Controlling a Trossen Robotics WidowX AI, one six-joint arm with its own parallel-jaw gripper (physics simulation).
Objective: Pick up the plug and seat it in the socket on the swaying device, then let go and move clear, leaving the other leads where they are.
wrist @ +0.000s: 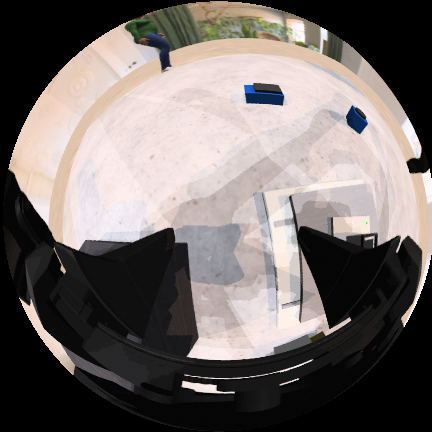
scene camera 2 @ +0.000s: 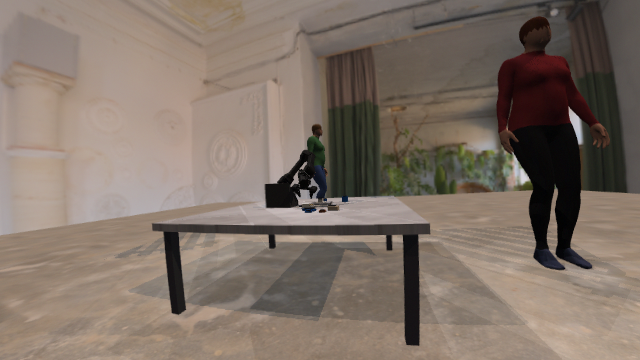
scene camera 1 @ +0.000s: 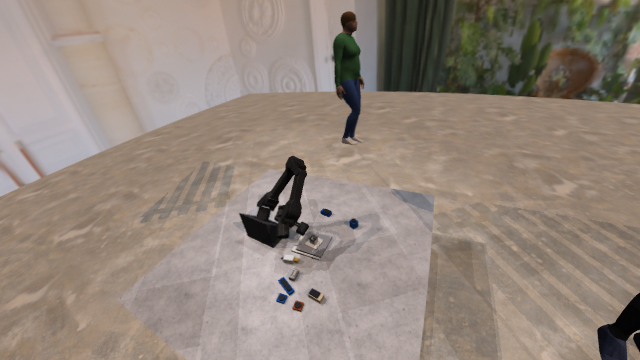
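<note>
The device is a grey plate (scene camera 1: 320, 250) (wrist: 320, 200) with a cream board and a small dark square socket (scene camera 1: 313, 239) (wrist: 369, 241) on top. A white piece with a yellow end (scene camera 1: 289, 259) lies beside the device; it looks like the plug, but is too small to be sure. Part of a grey and yellow piece (wrist: 292, 344) shows at the lower edge of the wrist view. My gripper (scene camera 1: 293, 230) (scene camera 2: 305, 193) (wrist: 238, 233) is open and empty, above the table between the arm's base and the device. In the wrist view its right finger covers part of the device.
The black base (scene camera 1: 260, 230) (scene camera 2: 281, 196) stands beside the gripper. Two blue pieces (scene camera 1: 326, 212) (wrist: 264, 95) (scene camera 1: 354, 223) (wrist: 357, 120) lie beyond the device. A grey block (scene camera 1: 294, 274), a tan-and-black block (scene camera 1: 316, 295), an orange piece (scene camera 1: 298, 305) and blue pieces (scene camera 1: 286, 285) lie on the table's other side.
</note>
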